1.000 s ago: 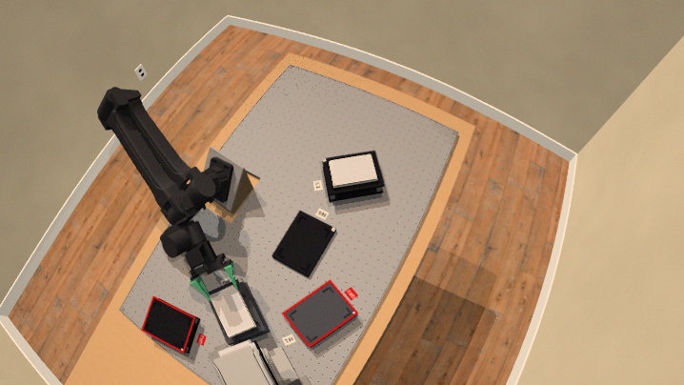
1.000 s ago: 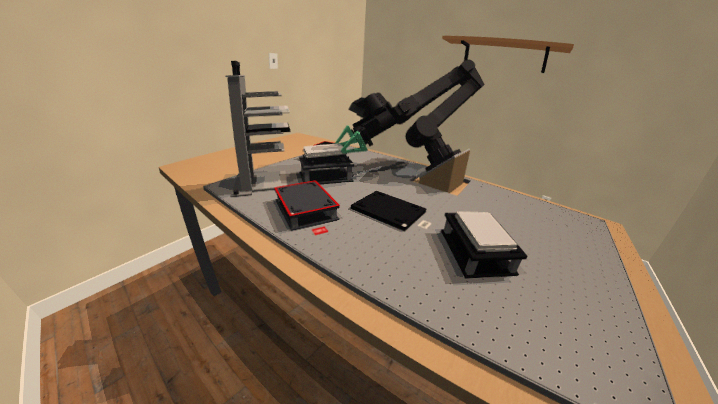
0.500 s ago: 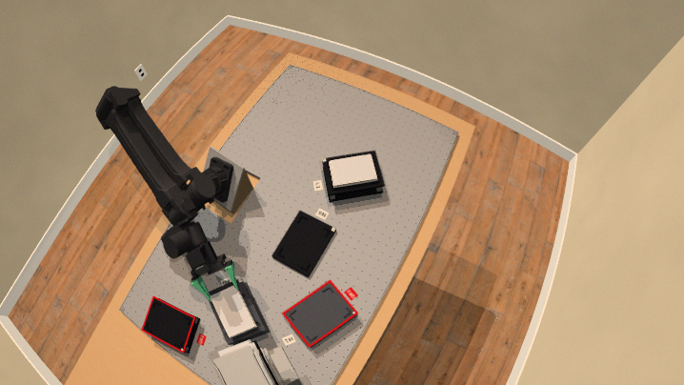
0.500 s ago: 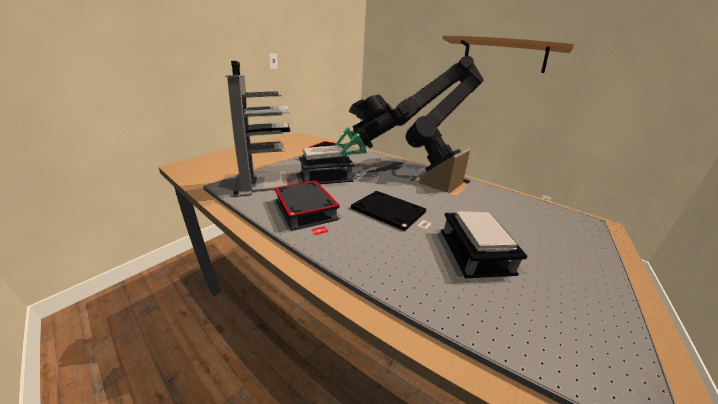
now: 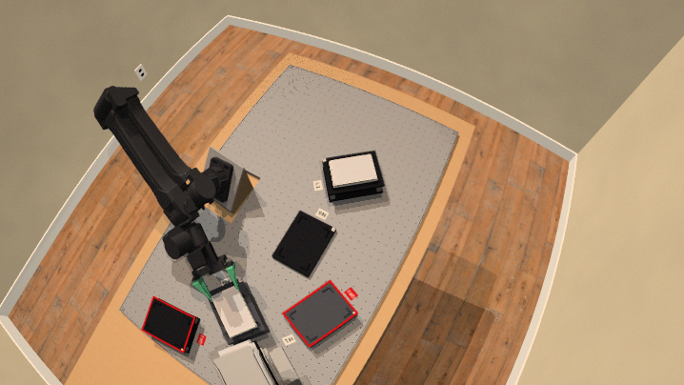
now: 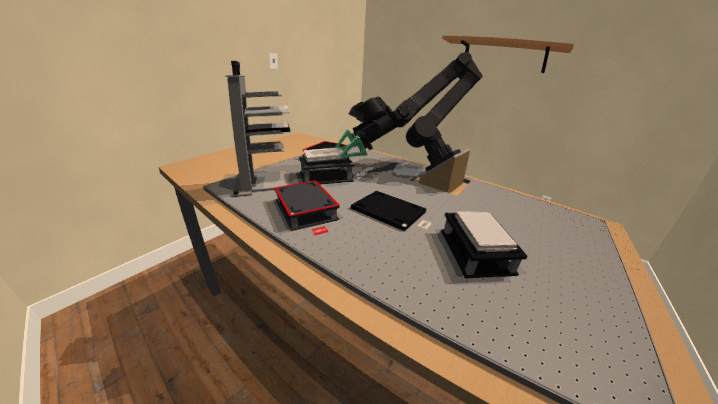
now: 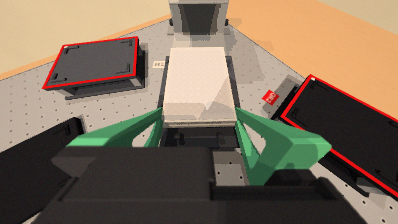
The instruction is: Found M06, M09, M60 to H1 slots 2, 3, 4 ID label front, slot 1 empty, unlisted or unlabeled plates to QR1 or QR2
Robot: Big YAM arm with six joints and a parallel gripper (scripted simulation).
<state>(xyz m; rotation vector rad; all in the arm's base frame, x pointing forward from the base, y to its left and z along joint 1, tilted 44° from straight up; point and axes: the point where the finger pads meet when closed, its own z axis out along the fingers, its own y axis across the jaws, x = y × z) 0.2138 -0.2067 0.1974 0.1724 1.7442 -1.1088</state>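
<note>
Right now my hand is 4 cm short of the grey regrip nest, 3 cm to the left of it and 3 cm above it. Round my hand: H1 deck label 20 cm ahead, 2 cm to the right, 9 cm below; dark plate 19 cm ahead, 13 cm to the right, 9 cm above; red-edged quarantine nest 13 cm behind, 19 cm to the right, 5 cm below.
</note>
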